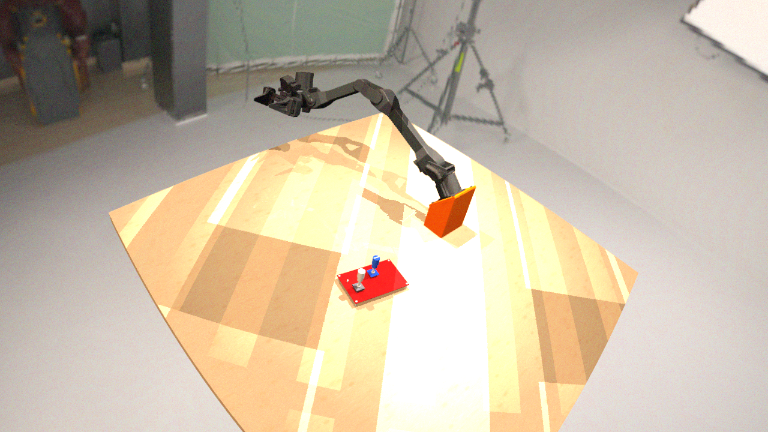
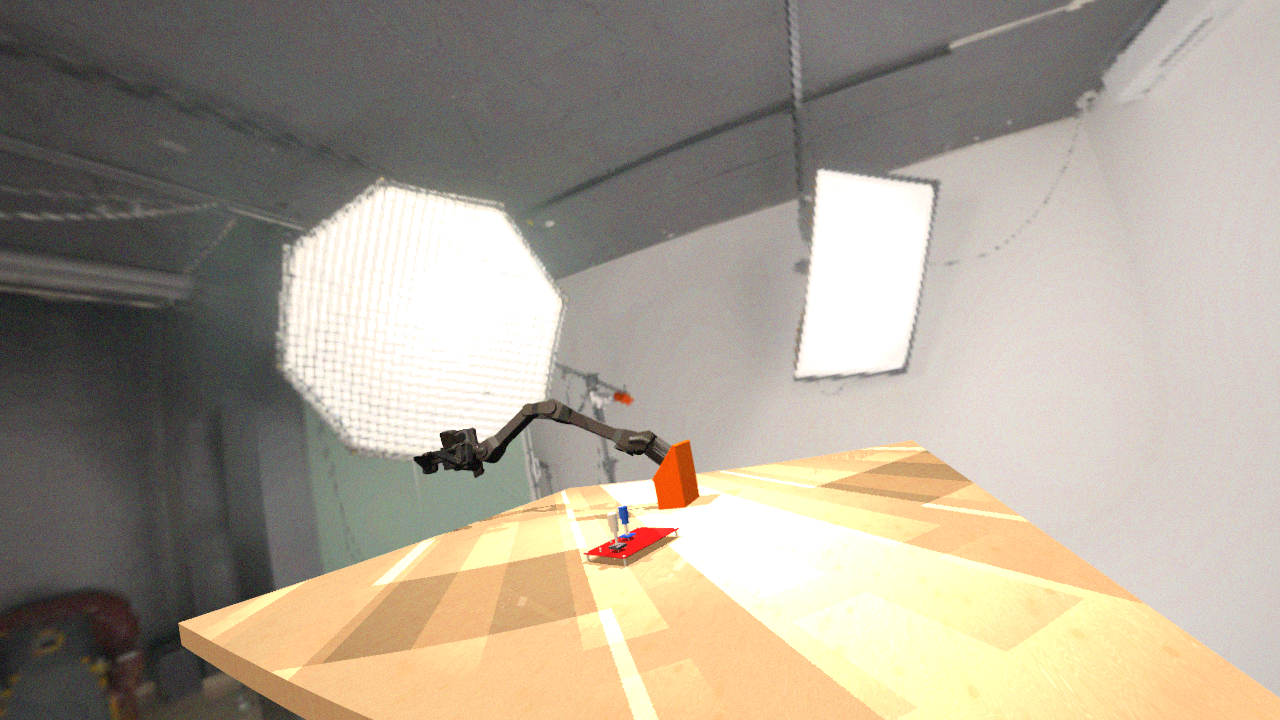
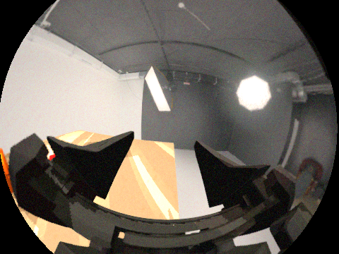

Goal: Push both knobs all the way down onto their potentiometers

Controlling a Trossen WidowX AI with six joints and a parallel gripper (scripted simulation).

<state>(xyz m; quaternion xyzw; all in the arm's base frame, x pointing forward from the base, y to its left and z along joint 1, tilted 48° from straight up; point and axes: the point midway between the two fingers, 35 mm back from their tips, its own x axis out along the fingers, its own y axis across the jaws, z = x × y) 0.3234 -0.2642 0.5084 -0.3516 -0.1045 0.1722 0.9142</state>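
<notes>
Right now the grey knob is 2 cm ahead of my gripper tip, 64 cm to the left of it and 17 cm below it. The rest, counted from my gripper tip: blue potentiometer: 4 cm behind, 62 cm to the left, 19 cm below; blue knob: 4 cm behind, 62 cm to the left, 17 cm below.
</notes>
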